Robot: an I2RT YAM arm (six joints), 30 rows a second.
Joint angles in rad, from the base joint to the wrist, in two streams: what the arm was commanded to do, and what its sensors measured. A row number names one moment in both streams.
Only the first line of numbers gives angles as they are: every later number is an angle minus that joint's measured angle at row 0.
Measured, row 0:
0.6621, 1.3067, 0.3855, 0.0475, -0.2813, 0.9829
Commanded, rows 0 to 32:
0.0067, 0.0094, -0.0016, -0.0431, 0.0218, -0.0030
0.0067, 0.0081, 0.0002, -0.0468, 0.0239, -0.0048
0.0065, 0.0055, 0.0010, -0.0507, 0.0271, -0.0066
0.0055, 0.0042, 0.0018, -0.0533, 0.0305, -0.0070
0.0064, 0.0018, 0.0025, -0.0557, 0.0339, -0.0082
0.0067, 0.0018, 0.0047, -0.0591, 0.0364, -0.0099
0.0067, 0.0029, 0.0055, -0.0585, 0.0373, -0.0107
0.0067, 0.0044, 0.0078, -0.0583, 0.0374, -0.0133
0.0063, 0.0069, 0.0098, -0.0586, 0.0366, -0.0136
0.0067, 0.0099, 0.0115, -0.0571, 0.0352, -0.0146
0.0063, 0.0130, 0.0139, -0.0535, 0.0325, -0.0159
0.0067, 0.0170, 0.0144, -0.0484, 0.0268, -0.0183
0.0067, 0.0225, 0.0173, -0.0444, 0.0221, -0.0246
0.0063, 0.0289, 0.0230, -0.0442, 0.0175, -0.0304
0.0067, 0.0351, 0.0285, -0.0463, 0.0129, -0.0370
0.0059, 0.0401, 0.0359, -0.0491, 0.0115, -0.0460
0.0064, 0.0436, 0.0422, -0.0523, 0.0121, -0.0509
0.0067, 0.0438, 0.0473, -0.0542, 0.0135, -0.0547
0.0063, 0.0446, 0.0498, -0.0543, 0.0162, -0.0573
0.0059, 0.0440, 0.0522, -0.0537, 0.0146, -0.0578
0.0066, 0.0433, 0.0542, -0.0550, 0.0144, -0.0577
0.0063, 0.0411, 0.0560, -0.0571, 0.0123, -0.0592
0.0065, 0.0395, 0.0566, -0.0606, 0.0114, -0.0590
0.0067, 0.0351, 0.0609, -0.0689, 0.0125, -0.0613
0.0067, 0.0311, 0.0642, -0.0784, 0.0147, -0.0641
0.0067, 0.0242, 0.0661, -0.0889, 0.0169, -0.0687
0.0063, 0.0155, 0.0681, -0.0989, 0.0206, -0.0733
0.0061, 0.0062, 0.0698, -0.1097, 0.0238, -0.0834
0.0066, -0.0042, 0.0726, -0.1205, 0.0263, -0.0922
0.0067, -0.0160, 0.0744, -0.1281, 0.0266, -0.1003
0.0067, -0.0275, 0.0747, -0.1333, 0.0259, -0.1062
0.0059, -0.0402, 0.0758, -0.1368, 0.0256, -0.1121
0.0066, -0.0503, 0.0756, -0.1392, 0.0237, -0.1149
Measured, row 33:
0.0000, -0.0015, 0.0549, -0.0870, 0.0007, -0.0695
